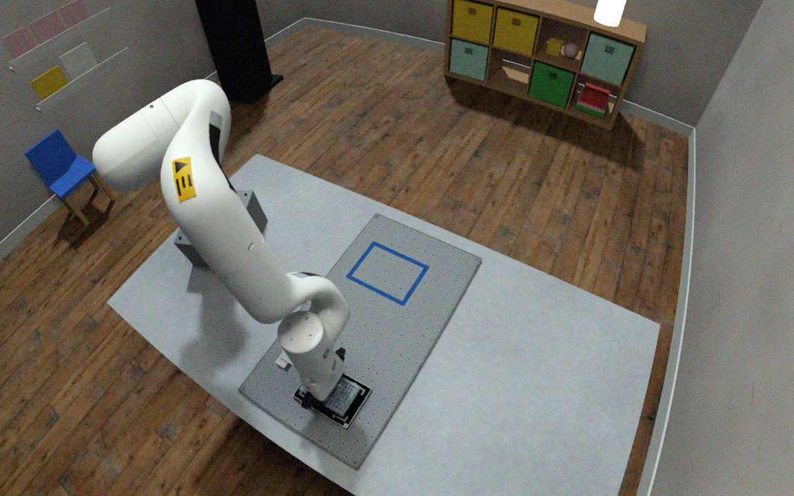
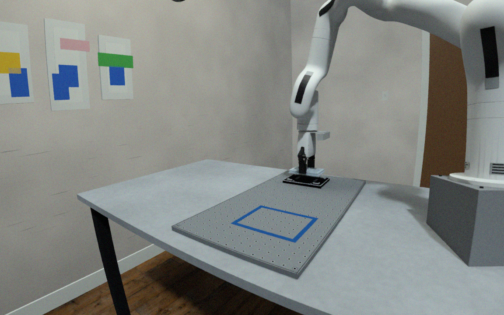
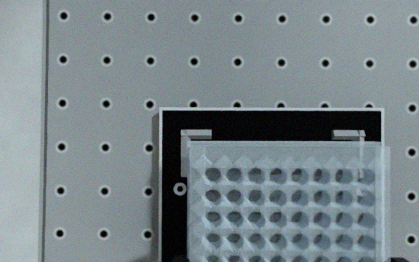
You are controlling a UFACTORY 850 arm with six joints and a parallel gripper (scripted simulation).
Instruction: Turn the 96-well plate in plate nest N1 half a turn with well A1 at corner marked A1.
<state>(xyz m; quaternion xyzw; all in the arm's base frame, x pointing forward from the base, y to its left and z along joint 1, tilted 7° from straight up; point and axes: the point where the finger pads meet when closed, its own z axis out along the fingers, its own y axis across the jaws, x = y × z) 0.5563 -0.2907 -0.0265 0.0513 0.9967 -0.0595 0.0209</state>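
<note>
The black plate nest N1 lies 5 cm below my hand. The rest, counted from my hand: 96-well plate: 1 cm below.
</note>
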